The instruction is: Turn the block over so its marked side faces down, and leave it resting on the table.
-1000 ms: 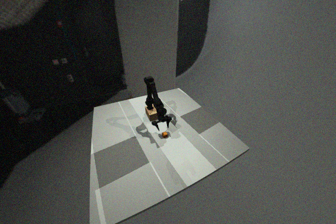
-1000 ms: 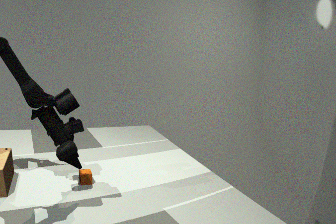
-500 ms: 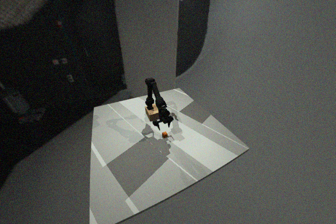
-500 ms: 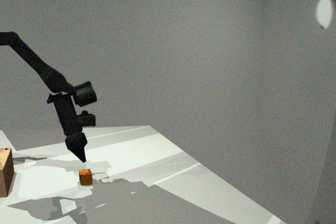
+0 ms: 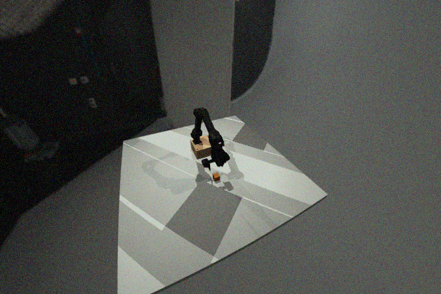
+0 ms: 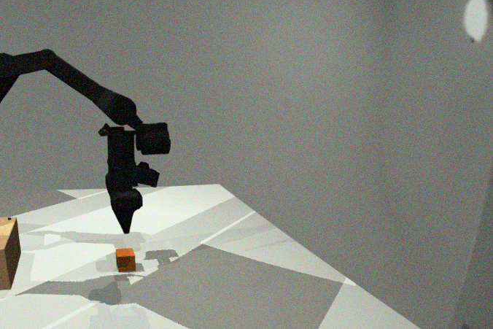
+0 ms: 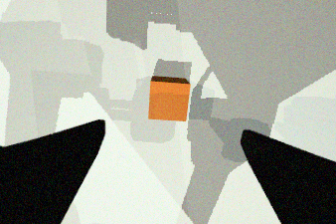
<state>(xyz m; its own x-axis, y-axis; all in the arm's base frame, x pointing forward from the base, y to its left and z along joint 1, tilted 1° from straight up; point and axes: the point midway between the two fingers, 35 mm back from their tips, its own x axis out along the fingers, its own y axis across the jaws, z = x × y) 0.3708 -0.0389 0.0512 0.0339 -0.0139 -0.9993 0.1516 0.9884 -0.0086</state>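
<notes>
Now: the block 90 mm below my gripper tip and 10 mm behind it.
</notes>
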